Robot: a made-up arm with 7 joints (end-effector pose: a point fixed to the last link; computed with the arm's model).
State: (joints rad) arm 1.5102 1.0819 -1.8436 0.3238 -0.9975 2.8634 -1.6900
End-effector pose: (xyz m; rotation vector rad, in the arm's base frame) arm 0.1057 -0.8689 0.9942 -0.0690 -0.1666 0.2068
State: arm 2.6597 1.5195 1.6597 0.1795 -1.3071 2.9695 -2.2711
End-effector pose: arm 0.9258 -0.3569 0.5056 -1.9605 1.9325 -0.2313
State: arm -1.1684 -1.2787 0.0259 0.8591 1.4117 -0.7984 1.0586
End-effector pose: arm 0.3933 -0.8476 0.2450 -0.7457 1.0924 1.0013
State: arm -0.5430 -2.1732 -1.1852 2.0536 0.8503 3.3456 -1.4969
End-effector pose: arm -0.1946 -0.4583 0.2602 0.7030 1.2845 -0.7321
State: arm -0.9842 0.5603 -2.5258 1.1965 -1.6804 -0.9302 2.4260
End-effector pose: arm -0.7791 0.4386 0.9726 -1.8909 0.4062 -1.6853
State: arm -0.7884 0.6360 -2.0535 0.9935 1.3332 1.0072 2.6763
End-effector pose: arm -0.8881 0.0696 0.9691 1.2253 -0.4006 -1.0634
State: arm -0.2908 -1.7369 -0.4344 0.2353 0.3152 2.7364 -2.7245
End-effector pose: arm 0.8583 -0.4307 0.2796 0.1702 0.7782 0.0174
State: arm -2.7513 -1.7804 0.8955 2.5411 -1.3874 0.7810 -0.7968
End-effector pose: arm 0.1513 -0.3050 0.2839 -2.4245 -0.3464 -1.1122
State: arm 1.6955 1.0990 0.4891 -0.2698 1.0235 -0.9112 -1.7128
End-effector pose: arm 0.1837 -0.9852 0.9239 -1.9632 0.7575 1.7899
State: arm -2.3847 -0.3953 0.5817 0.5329 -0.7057 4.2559 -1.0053
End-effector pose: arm -0.4182 -0.4032 1.2980 -1.3149 1.2783 0.1895
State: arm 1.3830 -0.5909 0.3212 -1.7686 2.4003 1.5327 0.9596
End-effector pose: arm 0.1474 -0.2578 1.1964 1.0112 -0.9361 1.4825
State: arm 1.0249 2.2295 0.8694 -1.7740 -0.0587 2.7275 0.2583
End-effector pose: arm 0.3628 -0.2949 0.1124 -1.1323 -0.9888 -2.4325
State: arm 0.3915 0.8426 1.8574 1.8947 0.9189 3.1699 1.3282
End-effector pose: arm -0.4116 0.2250 0.5962 -0.3845 -0.0970 0.0794
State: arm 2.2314 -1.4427 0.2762 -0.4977 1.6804 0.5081 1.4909
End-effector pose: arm -0.5428 0.8759 0.8812 -1.2509 -0.4994 2.6177
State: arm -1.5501 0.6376 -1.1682 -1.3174 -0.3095 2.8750 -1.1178
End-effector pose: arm 0.3435 0.4795 0.8026 2.1284 -1.7796 1.3542
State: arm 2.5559 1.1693 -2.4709 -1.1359 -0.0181 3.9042 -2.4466
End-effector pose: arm 0.3137 -0.4565 1.0853 -0.8295 -2.1005 -0.5200
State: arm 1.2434 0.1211 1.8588 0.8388 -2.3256 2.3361 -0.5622
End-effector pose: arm -0.3245 -0.2817 1.3389 1.9045 0.5559 -2.0169
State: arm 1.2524 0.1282 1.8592 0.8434 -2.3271 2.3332 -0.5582
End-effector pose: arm -0.3258 -0.2902 1.3344 1.9077 0.5632 -2.0061
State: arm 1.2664 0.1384 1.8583 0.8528 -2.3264 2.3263 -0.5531
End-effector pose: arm -0.3283 -0.3020 1.3273 1.9112 0.5701 -1.9903
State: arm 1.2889 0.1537 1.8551 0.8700 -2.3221 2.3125 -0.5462
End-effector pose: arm -0.3324 -0.3195 1.3154 1.9147 0.5766 -1.9669
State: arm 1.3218 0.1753 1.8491 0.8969 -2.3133 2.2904 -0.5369
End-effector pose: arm -0.3377 -0.3439 1.2976 1.9189 0.5821 -1.9342
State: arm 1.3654 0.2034 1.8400 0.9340 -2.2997 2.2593 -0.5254
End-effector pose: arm -0.3428 -0.3752 1.2729 1.9242 0.5862 -1.8937
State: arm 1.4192 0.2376 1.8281 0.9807 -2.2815 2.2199 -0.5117
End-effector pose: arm -0.3458 -0.4125 1.2413 1.9312 0.5887 -1.8470
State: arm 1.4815 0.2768 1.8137 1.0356 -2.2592 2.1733 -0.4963
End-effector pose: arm -0.3448 -0.4538 1.2031 1.9402 0.5892 -1.7977
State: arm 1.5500 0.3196 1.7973 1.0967 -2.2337 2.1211 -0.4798
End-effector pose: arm -0.3385 -0.4962 1.1597 1.9513 0.5874 -1.7498
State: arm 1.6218 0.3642 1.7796 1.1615 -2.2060 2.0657 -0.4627
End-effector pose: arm -0.3266 -0.5368 1.1129 1.9642 0.5833 -1.7067
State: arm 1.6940 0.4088 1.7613 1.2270 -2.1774 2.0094 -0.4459
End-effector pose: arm -0.3099 -0.5730 1.0651 1.9778 0.5775 -1.6715
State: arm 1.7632 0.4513 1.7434 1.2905 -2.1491 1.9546 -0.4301
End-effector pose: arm -0.2902 -0.6028 1.0190 1.9909 0.5699 -1.6456
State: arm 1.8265 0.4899 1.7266 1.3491 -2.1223 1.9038 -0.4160
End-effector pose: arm -0.2698 -0.6256 0.9770 2.0024 0.5610 -1.6291
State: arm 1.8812 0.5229 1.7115 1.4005 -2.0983 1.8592 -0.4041
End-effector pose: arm -0.2510 -0.6415 0.9412 2.0118 0.5511 -1.6205
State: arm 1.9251 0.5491 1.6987 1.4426 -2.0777 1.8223 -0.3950
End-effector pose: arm -0.2357 -0.6515 0.9129 2.0186 0.5404 -1.6181
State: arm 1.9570 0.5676 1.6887 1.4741 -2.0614 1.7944 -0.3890
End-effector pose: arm -0.2249 -0.6569 0.8929 2.0229 0.5297 -1.6192
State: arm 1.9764 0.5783 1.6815 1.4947 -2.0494 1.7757 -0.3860
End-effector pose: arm -0.2191 -0.6589 0.8810 2.0252 0.5188 -1.6219
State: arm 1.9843 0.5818 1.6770 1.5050 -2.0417 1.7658 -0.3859
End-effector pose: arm -0.2181 -0.6585 0.8765 2.0259 0.5087 -1.6250
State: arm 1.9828 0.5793 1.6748 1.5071 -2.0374 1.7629 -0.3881
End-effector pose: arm -0.2209 -0.6563 0.8780 2.0255 0.4988 -1.6278
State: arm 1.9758 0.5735 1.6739 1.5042 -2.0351 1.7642 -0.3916
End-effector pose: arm -0.2259 -0.6531 0.8829 2.0242 0.4893 -1.6305
